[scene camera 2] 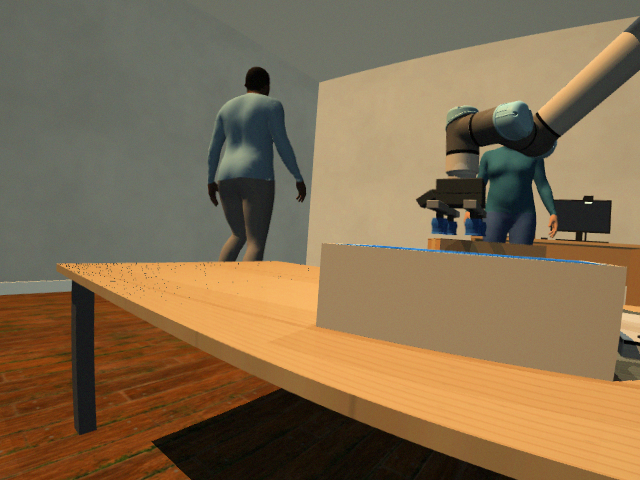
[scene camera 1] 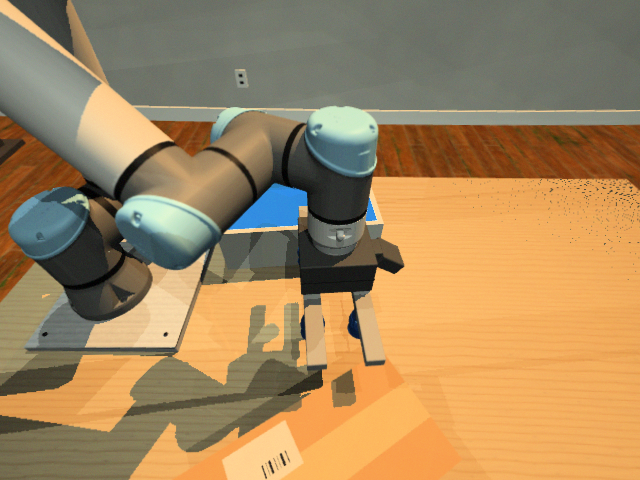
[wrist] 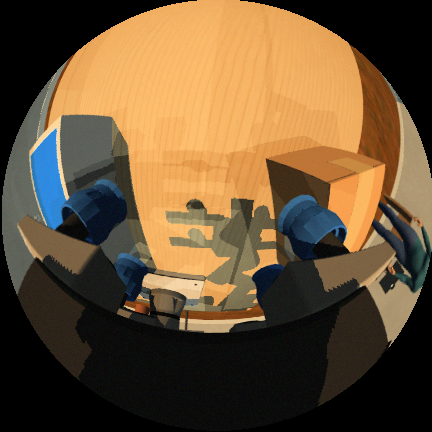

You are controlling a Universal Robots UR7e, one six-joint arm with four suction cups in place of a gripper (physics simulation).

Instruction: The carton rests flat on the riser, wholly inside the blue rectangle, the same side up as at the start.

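Pixels of known places: hand, tool point: [scene camera 2: 460,234] [wrist: 199,249]; arm's base, link origin: [scene camera 1: 115,289] [wrist: 167,295].
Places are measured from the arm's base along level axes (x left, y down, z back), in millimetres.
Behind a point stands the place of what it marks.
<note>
The orange-brown carton [scene camera 1: 382,413] {z -503, x -311, y -130 mm} [wrist: 297,162] {z -527, x -245, y -56 mm} is at the bottom edge of scene camera 1, partly cut off, with a tape band and a barcode label on its top. It stands on the table, apart from the riser. The grey riser [scene camera 1: 253,253] {z -297, x 54, y -34 mm} [scene camera 2: 465,304] {z -384, x 257, y -43 mm} [wrist: 87,145] {z -536, x 61, y -46 mm} has the blue rectangle [scene camera 1: 273,204] {z -346, x 143, y -102 mm} [wrist: 48,175] {z -511, x 119, y -102 mm} on its top, partly hidden by the arm in scene camera 1. My gripper [scene camera 1: 336,328] [scene camera 2: 459,226] {z -454, x -129, y -137 mm} [wrist: 202,245] {z -454, x -129, y -137 mm} is open. Its four blue suction cups point down and touch nothing, hanging over the table between riser and carton, above riser-top height.
The wooden table [scene camera 1: 516,310] {z -858, x -97, y 19 mm} [scene camera 2: 232,310] {z -727, x 288, y 18 mm} [wrist: 225,75] {z -656, x -140, y 19 mm} carries both. The arm's pale base plate [scene camera 1: 160,315] {z -116, x -74, y -3 mm} [wrist: 192,285] {z -125, x -107, y -3 mm} lies to the left in scene camera 1. Two people [scene camera 2: 248,139] [scene camera 2: 511,180] and a monitor [scene camera 2: 584,214] are beyond the table in scene camera 2.
</note>
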